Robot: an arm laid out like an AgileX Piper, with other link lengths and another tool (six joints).
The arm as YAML. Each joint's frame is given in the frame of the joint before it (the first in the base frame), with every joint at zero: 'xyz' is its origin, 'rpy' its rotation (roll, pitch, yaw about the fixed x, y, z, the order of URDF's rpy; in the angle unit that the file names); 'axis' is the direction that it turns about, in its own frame. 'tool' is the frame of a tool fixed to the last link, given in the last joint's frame.
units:
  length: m
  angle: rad
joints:
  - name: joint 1
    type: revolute
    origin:
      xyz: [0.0, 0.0, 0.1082]
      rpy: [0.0, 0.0, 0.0]
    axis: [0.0, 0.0, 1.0]
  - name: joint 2
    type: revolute
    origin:
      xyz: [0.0, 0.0, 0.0]
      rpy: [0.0, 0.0, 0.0]
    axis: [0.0, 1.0, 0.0]
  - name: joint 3
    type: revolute
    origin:
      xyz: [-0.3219, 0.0, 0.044]
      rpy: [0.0, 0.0, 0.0]
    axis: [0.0, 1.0, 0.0]
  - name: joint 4
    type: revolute
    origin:
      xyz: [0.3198, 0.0, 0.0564]
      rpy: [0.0, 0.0, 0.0]
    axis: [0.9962, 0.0, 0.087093]
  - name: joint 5
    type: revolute
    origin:
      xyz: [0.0, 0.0, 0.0]
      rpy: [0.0, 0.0, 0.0]
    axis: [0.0, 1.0, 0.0]
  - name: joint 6
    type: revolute
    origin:
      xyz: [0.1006, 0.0, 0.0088]
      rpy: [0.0, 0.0, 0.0]
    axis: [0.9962, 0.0, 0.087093]
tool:
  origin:
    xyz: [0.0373, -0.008, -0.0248]
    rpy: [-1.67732, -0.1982, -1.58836]
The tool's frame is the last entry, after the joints.
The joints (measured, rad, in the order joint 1, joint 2, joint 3, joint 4, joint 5, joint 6), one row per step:
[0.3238 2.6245 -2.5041 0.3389 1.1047 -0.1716]
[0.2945 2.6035 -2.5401 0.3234 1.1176 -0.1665]
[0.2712 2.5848 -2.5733 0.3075 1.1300 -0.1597]
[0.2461 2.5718 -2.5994 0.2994 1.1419 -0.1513]
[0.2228 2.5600 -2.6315 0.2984 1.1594 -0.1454]
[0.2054 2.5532 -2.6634 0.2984 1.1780 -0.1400]
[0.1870 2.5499 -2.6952 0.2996 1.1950 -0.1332]
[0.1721 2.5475 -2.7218 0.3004 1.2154 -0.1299]
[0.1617 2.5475 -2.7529 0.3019 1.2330 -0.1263]
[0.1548 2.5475 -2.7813 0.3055 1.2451 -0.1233]
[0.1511 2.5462 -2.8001 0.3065 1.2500 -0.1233]
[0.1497 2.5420 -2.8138 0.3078 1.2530 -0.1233]
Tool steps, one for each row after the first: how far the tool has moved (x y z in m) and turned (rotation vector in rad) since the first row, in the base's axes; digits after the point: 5 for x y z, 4 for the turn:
[0.00874 -0.01932 0.02590 0.0006 -0.0453 -0.0294]
[0.01447 -0.03554 0.04937 -0.0011 -0.0856 -0.0552]
[0.01893 -0.05226 0.06675 0.0008 -0.1112 -0.0846]
[0.02159 -0.06723 0.08541 0.0079 -0.1355 -0.1081]
[0.02264 -0.07841 0.10059 0.0138 -0.1538 -0.1247]
[0.02372 -0.09002 0.11347 0.0205 -0.1694 -0.1437]
[0.02340 -0.09964 0.12358 0.0228 -0.1776 -0.1553]
[0.02275 -0.10621 0.13383 0.0273 -0.1901 -0.1633]
[0.02193 -0.11024 0.14341 0.0346 -0.2048 -0.1684]
[0.02138 -0.11259 0.15070 0.0385 -0.2197 -0.1704]
[0.02025 -0.11349 0.15815 0.0429 -0.2342 -0.1706]

